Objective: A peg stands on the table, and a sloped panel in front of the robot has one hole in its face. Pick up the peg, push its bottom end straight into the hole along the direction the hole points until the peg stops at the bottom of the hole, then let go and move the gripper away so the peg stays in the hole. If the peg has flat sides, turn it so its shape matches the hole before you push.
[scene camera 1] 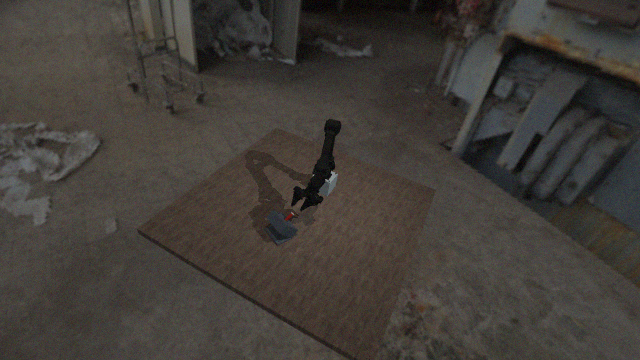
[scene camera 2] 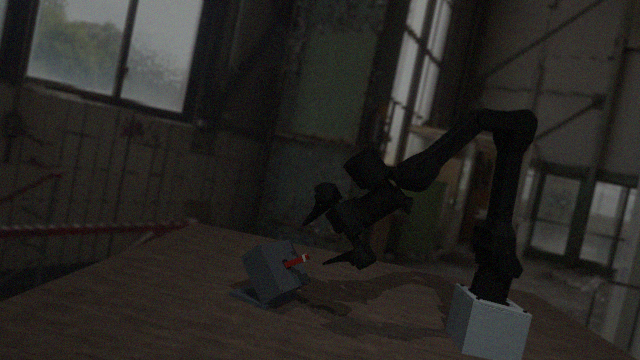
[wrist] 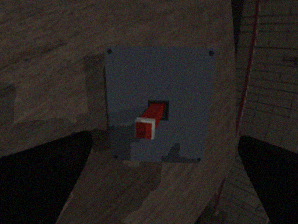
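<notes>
Gripper (scene camera 2: 313,244), (wrist: 165,141): open, holding nothing. Red square-sided peg (wrist: 146,125). Panel (wrist: 134,75).
</notes>
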